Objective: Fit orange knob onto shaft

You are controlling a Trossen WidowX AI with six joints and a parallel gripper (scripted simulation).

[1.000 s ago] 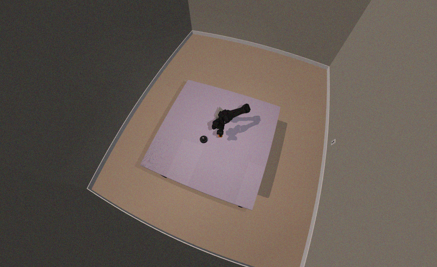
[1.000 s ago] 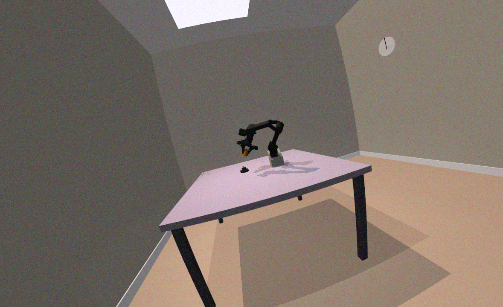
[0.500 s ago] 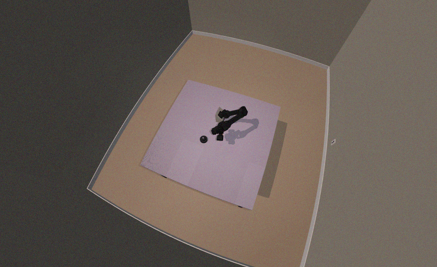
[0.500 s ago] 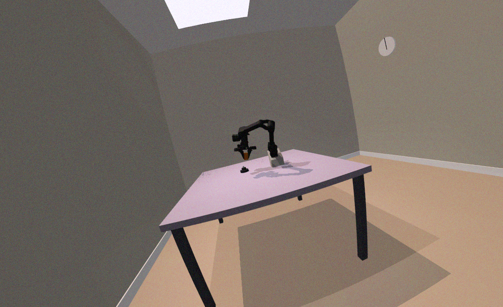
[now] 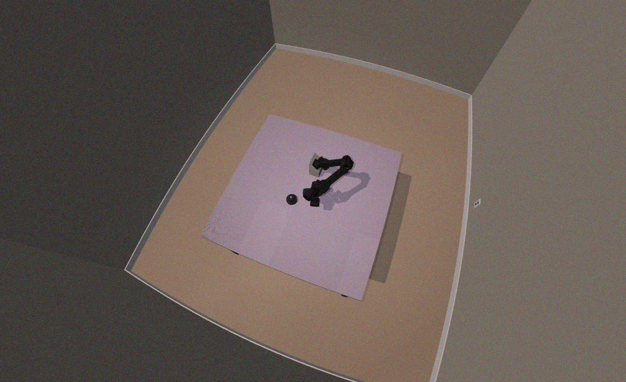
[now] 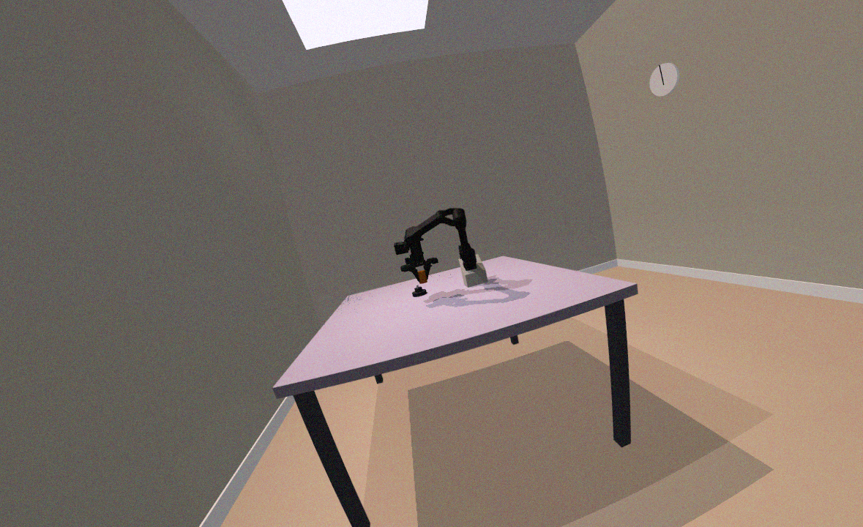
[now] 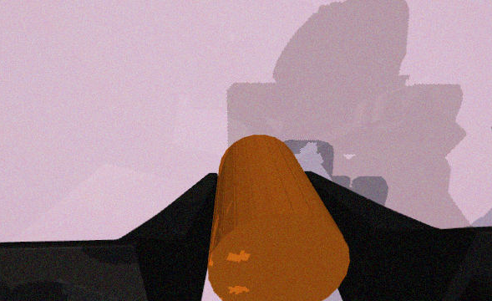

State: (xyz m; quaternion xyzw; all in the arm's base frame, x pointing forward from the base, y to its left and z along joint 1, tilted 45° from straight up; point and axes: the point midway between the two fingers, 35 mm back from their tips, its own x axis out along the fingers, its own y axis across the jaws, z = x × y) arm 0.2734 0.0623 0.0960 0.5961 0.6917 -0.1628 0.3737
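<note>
Now: the dark round pedestal 190 mm to the right of my gripper tip, 80 mm below it and 40 mm ahead of it. Round my gripper tip: orange knob (30 mm above).
</note>
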